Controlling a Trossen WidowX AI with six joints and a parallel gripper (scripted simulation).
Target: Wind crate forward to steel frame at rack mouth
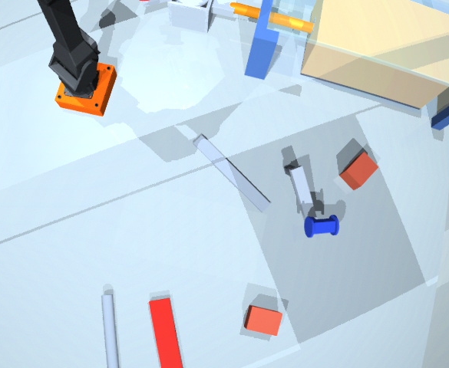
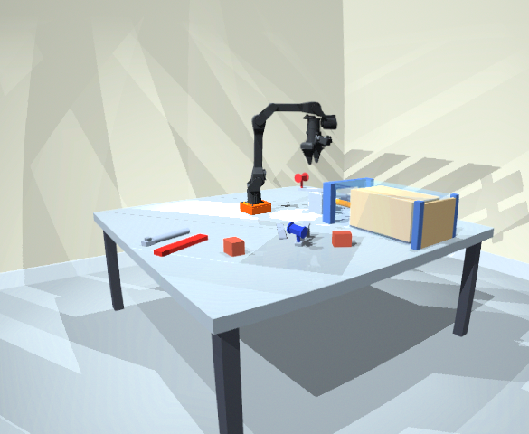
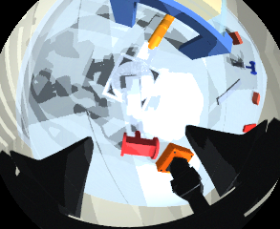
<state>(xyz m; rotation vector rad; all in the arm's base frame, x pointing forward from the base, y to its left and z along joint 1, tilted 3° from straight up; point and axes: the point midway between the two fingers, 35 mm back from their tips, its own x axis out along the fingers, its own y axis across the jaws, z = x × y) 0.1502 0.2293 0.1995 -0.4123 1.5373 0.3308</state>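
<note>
Now: the red knob 8 cm below my gripper tip, 5 cm behind it and 3 cm to the right of it. Also, from my gripper tip: round winch 18 cm below, 2 cm ahead, 1 cm to the left; then grey crank handle 11 cm below, 2 cm behind, 1 cm to the right; then blue steel frame 20 cm ahead, 11 cm below, 1 cm to the left.
</note>
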